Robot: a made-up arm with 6 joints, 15 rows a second.
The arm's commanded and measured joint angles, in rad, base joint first. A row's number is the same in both.
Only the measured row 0 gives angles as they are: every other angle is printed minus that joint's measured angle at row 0.
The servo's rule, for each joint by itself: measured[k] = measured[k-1] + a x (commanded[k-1-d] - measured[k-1]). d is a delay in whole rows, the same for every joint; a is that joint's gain. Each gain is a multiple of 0.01, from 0.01 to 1. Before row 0 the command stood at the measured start. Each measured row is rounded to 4 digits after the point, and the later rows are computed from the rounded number. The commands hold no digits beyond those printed.
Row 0, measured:
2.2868, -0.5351, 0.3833, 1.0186, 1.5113, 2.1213
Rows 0 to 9, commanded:
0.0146, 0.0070, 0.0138, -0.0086, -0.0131, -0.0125
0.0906, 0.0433, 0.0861, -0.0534, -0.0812, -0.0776
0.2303, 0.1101, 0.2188, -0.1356, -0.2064, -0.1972
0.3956, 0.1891, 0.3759, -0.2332, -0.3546, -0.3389
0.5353, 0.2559, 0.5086, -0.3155, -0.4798, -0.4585
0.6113, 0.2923, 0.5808, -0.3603, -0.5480, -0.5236
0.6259, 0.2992, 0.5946, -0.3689, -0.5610, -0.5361
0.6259, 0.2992, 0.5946, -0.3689, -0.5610, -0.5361
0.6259, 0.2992, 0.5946, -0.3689, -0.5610, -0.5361
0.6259, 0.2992, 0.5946, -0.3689, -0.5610, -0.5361
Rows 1 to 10, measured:
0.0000, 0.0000, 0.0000, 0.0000, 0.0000, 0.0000
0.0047, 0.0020, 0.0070, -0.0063, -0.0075, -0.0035
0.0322, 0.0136, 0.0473, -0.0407, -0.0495, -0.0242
0.0956, 0.0406, 0.1348, -0.1100, -0.1389, -0.0726
0.1916, 0.0822, 0.2578, -0.1999, -0.2618, -0.1472
0.3016, 0.1308, 0.3857, -0.2843, -0.3861, -0.2344
0.4007, 0.1760, 0.4852, -0.3398, -0.4784, -0.3154
0.4728, 0.2105, 0.5410, -0.3610, -0.5255, -0.3772
0.5218, 0.2353, 0.5683, -0.3668, -0.5457, -0.4217
0.5551, 0.2532, 0.5817, -0.3683, -0.5544, -0.4537
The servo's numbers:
d 1
a 0.32 0.28 0.51 0.73 0.57 0.28

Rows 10 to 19, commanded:
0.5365, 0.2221, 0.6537, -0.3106, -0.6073, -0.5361
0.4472, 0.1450, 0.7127, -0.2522, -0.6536, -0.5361
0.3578, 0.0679, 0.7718, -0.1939, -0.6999, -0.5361
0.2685, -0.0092, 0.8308, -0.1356, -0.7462, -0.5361
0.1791, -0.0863, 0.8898, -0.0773, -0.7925, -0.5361
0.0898, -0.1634, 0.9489, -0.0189, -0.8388, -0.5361
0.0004, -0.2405, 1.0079, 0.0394, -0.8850, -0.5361
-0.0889, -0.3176, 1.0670, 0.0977, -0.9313, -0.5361
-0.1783, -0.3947, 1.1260, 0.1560, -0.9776, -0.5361
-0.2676, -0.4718, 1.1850, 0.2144, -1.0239, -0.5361
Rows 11 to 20, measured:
0.5778, 0.2661, 0.5883, -0.3687, -0.5582, -0.4768
0.5646, 0.2538, 0.6217, -0.3263, -0.5862, -0.4934
0.5270, 0.2233, 0.6681, -0.2722, -0.6246, -0.5054
0.4729, 0.1798, 0.7210, -0.2150, -0.6675, -0.5140
0.4075, 0.1269, 0.7770, -0.1570, -0.7124, -0.5202
0.3344, 0.0672, 0.8345, -0.0988, -0.7581, -0.5247
0.2561, 0.0026, 0.8928, -0.0405, -0.8041, -0.5279
0.1743, -0.0655, 0.9515, 0.0178, -0.8502, -0.5302
0.0901, -0.1361, 1.0104, 0.0761, -0.8964, -0.5319
0.0042, -0.2085, 1.0694, 0.1344, -0.9427, -0.5331

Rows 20 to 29, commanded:
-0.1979, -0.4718, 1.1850, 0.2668, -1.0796, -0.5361
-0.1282, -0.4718, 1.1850, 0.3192, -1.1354, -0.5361
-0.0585, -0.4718, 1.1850, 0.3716, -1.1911, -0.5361
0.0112, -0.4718, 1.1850, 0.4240, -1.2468, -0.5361
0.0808, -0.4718, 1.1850, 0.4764, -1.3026, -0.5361
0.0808, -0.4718, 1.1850, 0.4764, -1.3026, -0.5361
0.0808, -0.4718, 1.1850, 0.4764, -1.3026, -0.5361
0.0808, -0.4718, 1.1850, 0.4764, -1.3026, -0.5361
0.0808, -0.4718, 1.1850, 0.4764, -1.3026, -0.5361
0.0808, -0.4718, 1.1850, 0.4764, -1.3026, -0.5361
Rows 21 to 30, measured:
-0.0828, -0.2822, 1.1284, 0.1928, -0.9890, -0.5339
-0.1196, -0.3353, 1.1573, 0.2468, -1.0406, -0.5345
-0.1224, -0.3735, 1.1714, 0.2997, -1.0946, -0.5349
-0.1020, -0.4010, 1.1783, 0.3522, -1.1496, -0.5352
-0.0658, -0.4208, 1.1817, 0.4046, -1.2050, -0.5355
-0.0189, -0.4351, 1.1834, 0.4570, -1.2606, -0.5357
0.0130, -0.4454, 1.1842, 0.4712, -1.2845, -0.5358
0.0347, -0.4528, 1.1846, 0.4750, -1.2948, -0.5359
0.0495, -0.4581, 1.1848, 0.4760, -1.2992, -0.5360
0.0595, -0.4619, 1.1849, 0.4763, -1.3011, -0.5360

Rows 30 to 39, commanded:
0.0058, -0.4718, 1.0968, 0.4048, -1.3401, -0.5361
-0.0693, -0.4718, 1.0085, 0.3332, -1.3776, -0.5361
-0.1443, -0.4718, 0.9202, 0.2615, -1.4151, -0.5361
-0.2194, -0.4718, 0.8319, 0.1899, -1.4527, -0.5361
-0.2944, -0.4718, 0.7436, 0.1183, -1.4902, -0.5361
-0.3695, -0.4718, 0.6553, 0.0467, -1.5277, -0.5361
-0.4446, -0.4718, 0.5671, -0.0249, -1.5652, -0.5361
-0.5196, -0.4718, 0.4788, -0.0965, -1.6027, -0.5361
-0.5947, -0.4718, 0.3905, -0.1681, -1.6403, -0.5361
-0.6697, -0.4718, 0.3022, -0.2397, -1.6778, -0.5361
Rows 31 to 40, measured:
0.0663, -0.4647, 1.1850, 0.4764, -1.3020, -0.5360
0.0469, -0.4667, 1.1400, 0.4241, -1.3237, -0.5360
0.0097, -0.4681, 1.0729, 0.3577, -1.3544, -0.5360
-0.0396, -0.4691, 0.9950, 0.2875, -1.3890, -0.5360
-0.0971, -0.4699, 0.9118, 0.2163, -1.4253, -0.5360
-0.1602, -0.4704, 0.8260, 0.1448, -1.4623, -0.5360
-0.2272, -0.4708, 0.7389, 0.0732, -1.4996, -0.5360
-0.2968, -0.4711, 0.6513, 0.0016, -1.5370, -0.5360
-0.3681, -0.4713, 0.5633, -0.0700, -1.5744, -0.5360
-0.4406, -0.4714, 0.4752, -0.1416, -1.6120, -0.5360

